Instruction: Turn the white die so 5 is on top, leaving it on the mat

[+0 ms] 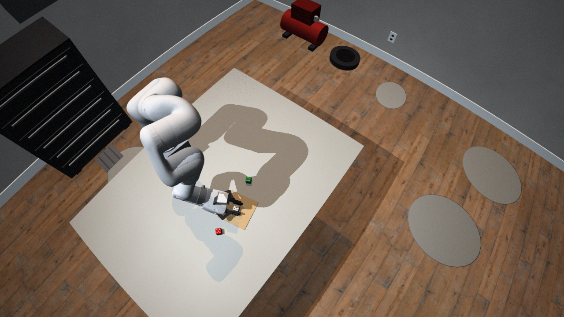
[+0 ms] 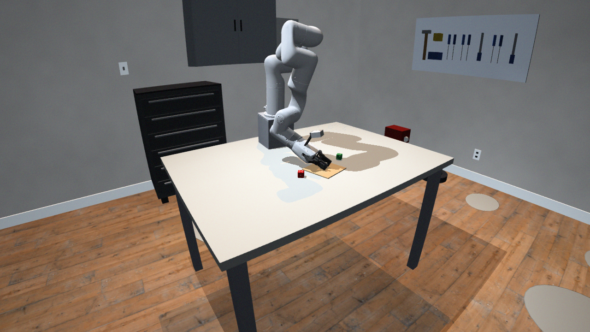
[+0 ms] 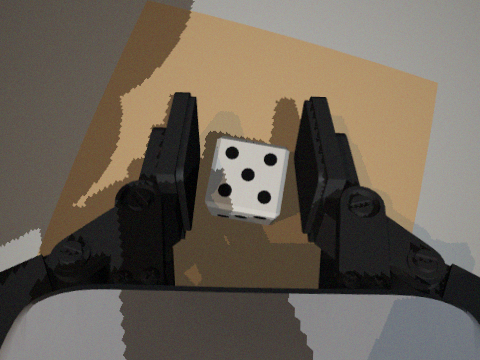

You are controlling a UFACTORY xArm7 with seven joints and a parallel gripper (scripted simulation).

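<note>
My gripper is now 1 cm above the white die. From my hand the other things lie so: green die (14 cm to the left, 3 cm behind, 2 cm below); red die (13 cm to the right, 2 cm below, 2 cm behind); tan mat (3 cm below).
</note>
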